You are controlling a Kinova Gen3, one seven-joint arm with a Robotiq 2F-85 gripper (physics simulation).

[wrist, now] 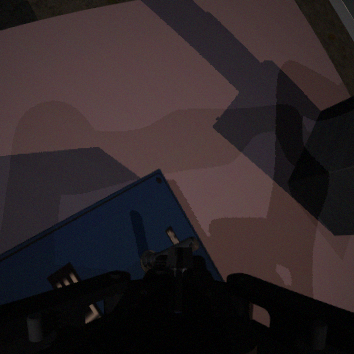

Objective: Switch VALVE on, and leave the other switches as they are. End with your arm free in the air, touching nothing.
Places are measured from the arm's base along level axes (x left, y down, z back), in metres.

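Pixels of known places: gripper, fingertip midpoint: (180,262).
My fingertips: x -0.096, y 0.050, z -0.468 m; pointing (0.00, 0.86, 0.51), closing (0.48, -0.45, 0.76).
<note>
For each thing: its middle in the pictures, then the offset to it from my fingertips. "spot": a spot on its surface instead. Level surfaces: height alone.
- blue switch panel, its level: dy +0.079 m
- dark label, body centre: (88,317) dx +0.014, dy +0.057, dz -0.060 m
- grey switch lever, body centre: (173,252) dx +0.011, dy +0.064, dz +0.022 m
- small pale label, surface spot: (171,234) spot: dx +0.005, dy +0.100, dz +0.043 m
- pinkish table top, its level: dy +0.174 m
The blue switch panel (110,225) lies at the lower left of the wrist view, tilted in the picture. Part of a dark label (65,276) with pale letters shows near its lower left; the word is mostly hidden. A grey switch lever (190,244) near the panel's right edge points right, beside a small pale label (171,234) that is partly covered. My gripper (180,262) is shut and empty. Its fingertips overlap the lever's middle in the view; whether they touch it cannot be told. The rest of the panel, with any other levers, is hidden behind the gripper.
A dark, many-sided object (327,187) stands at the right edge. The pinkish table top (125,65) carries broad shadows of the arm. A dark speckled floor (330,37) shows beyond its edge at the upper right, with a pale strip at the corner.
</note>
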